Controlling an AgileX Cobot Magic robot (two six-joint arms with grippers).
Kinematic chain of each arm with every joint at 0, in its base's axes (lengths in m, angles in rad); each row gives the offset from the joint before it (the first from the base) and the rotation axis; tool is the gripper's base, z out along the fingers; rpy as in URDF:
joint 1: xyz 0 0 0.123 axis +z
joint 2: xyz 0 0 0 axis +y
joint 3: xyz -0.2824 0 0.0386 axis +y
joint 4: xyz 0.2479 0 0.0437 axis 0.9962 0 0.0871
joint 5: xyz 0 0 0 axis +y
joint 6: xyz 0.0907 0 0.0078 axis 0.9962 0 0.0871
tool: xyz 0 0 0 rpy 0 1.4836 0
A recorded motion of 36 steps. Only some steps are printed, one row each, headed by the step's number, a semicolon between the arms.
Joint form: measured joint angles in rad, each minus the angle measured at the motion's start. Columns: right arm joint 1, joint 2, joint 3, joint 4, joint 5, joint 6; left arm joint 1, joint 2, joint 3, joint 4, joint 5, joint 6.
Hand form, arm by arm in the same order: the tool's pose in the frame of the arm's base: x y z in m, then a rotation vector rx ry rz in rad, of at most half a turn. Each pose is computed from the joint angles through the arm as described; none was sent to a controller.
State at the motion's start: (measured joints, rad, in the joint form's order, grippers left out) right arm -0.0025 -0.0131 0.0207 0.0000 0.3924 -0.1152; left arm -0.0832 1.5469 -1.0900 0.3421 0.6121 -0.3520
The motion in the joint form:
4: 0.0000 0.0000 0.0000 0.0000 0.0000 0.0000; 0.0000 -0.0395 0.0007 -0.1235 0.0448 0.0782
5: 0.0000 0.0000 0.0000 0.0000 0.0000 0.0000; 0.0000 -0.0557 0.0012 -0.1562 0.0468 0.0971
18: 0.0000 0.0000 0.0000 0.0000 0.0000 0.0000; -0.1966 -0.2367 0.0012 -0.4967 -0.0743 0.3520
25: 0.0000 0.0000 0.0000 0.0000 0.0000 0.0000; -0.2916 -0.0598 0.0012 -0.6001 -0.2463 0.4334
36: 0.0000 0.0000 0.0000 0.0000 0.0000 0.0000; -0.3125 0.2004 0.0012 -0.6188 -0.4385 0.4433
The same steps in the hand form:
4: 0.0519 -0.0001 0.1716 -0.1061 1.8814 -0.0806; 0.3153 -0.0142 0.2717 -0.0726 2.5359 0.0970
5: 0.0519 -0.0001 0.1716 -0.1061 1.8814 -0.0806; 0.3124 -0.0157 0.2762 -0.0752 2.5275 0.0678
18: 0.0519 -0.0001 0.1716 -0.1061 1.8814 -0.0806; 0.2741 -0.0862 0.3378 0.2083 2.2439 -0.3113
25: 0.0519 -0.0001 0.1716 -0.1061 1.8814 -0.0806; 0.3054 -0.1291 0.2957 0.2922 2.2435 -0.3904
36: 0.0519 -0.0001 0.1716 -0.1061 1.8814 -0.0806; 0.3467 -0.1495 0.2158 0.2737 2.3175 -0.3463

